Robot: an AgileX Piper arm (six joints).
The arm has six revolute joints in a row. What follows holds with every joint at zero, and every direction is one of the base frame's. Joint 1 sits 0.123 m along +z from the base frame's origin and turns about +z. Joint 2 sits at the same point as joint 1 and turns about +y. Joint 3 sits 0.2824 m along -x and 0.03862 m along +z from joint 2 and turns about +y. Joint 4 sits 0.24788 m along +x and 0.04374 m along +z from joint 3 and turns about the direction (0.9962, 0, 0.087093). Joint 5 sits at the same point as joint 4 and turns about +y. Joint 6 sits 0.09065 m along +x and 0.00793 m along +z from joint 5 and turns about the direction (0.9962, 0, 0.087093). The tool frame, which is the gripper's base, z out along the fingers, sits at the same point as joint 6; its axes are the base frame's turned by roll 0, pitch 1.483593 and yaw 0 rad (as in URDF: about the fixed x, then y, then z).
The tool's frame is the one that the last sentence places.
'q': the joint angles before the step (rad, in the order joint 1, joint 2, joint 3, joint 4, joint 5, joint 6). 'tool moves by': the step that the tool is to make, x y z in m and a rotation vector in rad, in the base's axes. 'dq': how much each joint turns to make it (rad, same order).
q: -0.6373 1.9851 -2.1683 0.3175 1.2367 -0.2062
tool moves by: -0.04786 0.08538 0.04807 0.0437 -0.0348 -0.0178
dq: 0.1253 -0.3152 0.2632 -0.0442 -0.0001 0.1694
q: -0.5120 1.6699 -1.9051 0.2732 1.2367 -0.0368
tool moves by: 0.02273 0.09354 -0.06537 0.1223 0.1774 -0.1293
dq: 0.3300 -0.0497 0.2924 -0.2238 -0.1037 0.4845
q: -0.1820 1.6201 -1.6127 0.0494 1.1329 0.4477
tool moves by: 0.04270 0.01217 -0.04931 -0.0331 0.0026 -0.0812
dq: 0.0762 0.1339 0.0255 -0.1247 -0.1596 0.1836
